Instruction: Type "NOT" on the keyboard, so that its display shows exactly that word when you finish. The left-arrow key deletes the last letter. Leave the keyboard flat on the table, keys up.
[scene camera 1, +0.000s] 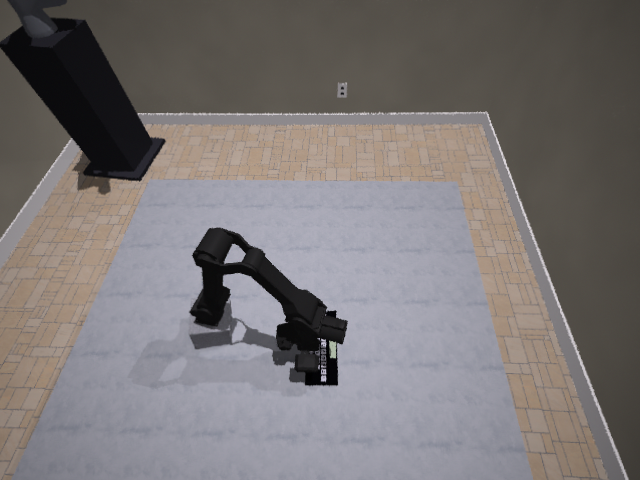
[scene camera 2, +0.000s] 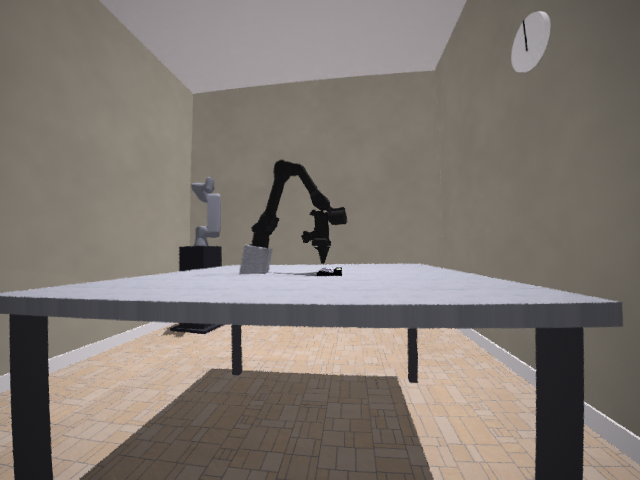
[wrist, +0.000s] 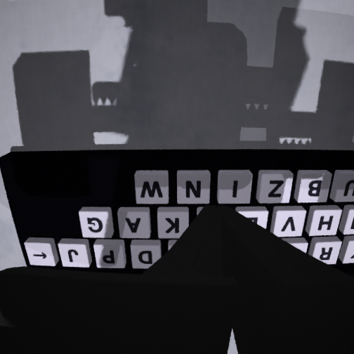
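The black keyboard (scene camera 1: 330, 379) (scene camera 2: 330, 273) (wrist: 60, 175) lies flat on the table, keys up. Its letters look upside down in the wrist view. The N key (wrist: 193, 187) is in the row at the keyboard's near-table edge, between W and I. The left-arrow key (wrist: 41, 252) is at the lower left. No T or O key can be made out; several keys are hidden behind the fingers. The pale green display (scene camera 1: 332, 349) shows in scene camera 1, its text unreadable. My gripper (scene camera 2: 323, 261) (wrist: 214, 216) is shut and empty, pointing down a little above the keys.
The table (scene camera 1: 403, 413) (scene camera 2: 439, 294) carries the arm's grey base block (scene camera 1: 210, 338) (scene camera 2: 255, 259), left of the keyboard. A black pedestal (scene camera 1: 87, 98) (scene camera 2: 200, 257) with another grey arm stands on the floor beyond the table.
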